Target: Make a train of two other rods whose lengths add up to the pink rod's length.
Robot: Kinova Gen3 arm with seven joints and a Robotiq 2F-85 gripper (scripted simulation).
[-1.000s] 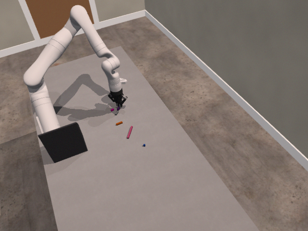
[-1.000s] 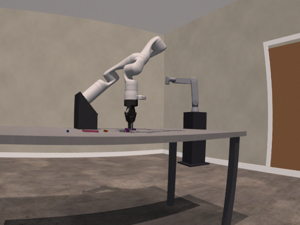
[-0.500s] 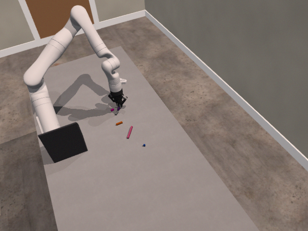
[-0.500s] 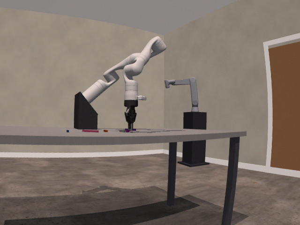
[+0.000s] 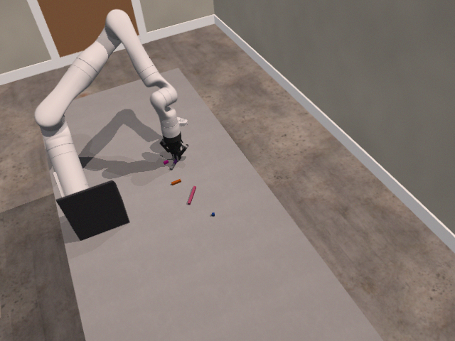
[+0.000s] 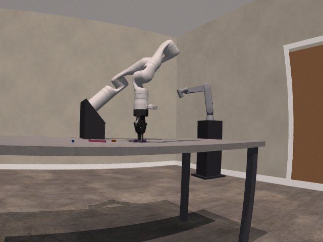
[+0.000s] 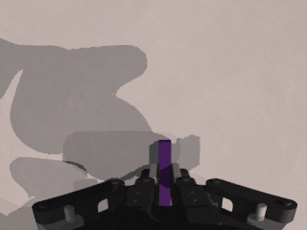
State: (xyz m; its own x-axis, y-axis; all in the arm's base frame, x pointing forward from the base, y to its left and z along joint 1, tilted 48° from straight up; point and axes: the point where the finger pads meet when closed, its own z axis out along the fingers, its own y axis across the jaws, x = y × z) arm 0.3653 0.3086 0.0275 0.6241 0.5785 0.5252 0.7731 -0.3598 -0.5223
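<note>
Now: the purple rod 2 cm below my hand. From my hand the other things lie so: orange rod 13 cm to the right, 3 cm behind, 2 cm below; then magenta rod 5 cm behind, 2 cm below; then grey rod 4 cm to the right, 3 cm behind, 2 cm below.
</note>
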